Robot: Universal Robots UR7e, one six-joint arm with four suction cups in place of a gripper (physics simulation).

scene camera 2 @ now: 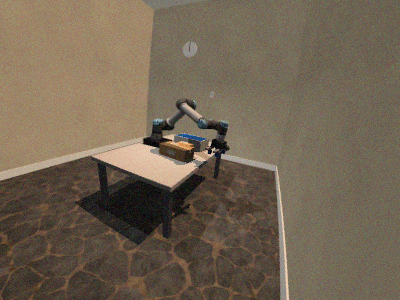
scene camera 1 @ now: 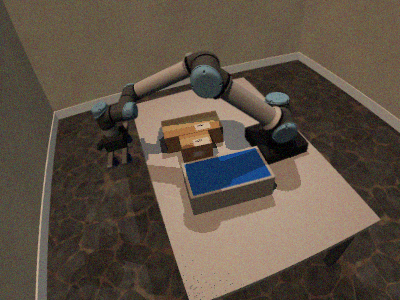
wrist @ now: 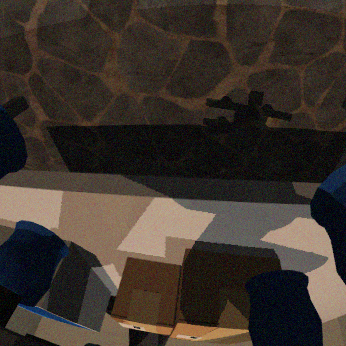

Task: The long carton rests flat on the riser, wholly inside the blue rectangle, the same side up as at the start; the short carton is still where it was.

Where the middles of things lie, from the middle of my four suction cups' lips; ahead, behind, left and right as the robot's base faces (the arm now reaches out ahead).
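Scene:
There's a long carton (scene camera 1: 172, 129) that's 11 cm to the right of my suction cup, 37 cm behind it and 6 cm below it. The riser (scene camera 1: 212, 183) is 5 cm below my suction cup, 46 cm behind it and 27 cm to the left of it. And the short carton (scene camera 1: 195, 146), again counted from my suction cup, is 2 cm to the left, 6 cm below and 37 cm behind.

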